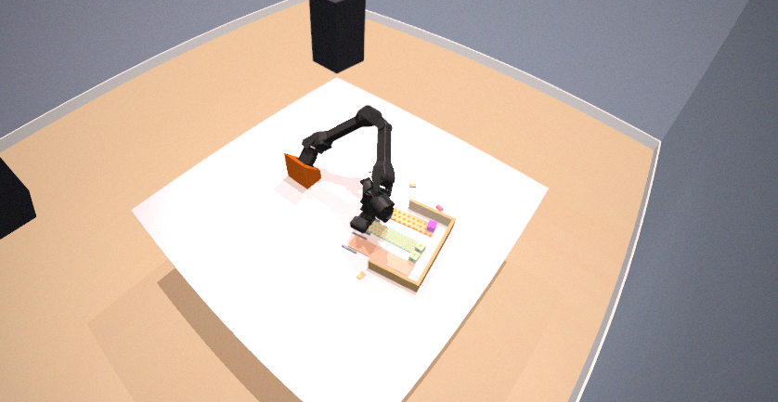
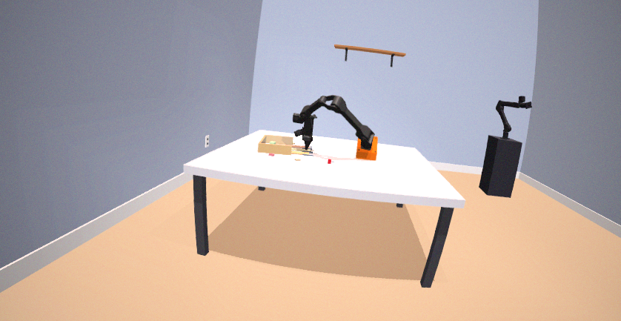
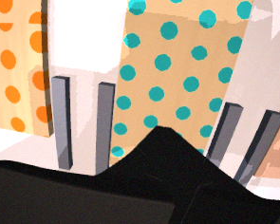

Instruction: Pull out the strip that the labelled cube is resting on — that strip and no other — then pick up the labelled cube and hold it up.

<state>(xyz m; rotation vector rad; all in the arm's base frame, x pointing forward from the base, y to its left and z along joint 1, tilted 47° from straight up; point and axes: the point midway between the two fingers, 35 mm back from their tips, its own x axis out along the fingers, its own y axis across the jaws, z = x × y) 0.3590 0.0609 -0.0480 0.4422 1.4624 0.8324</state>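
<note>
The teal-dotted strip lies 10 cm ahead of my gripper tip and 2 cm to the left of it.
</note>
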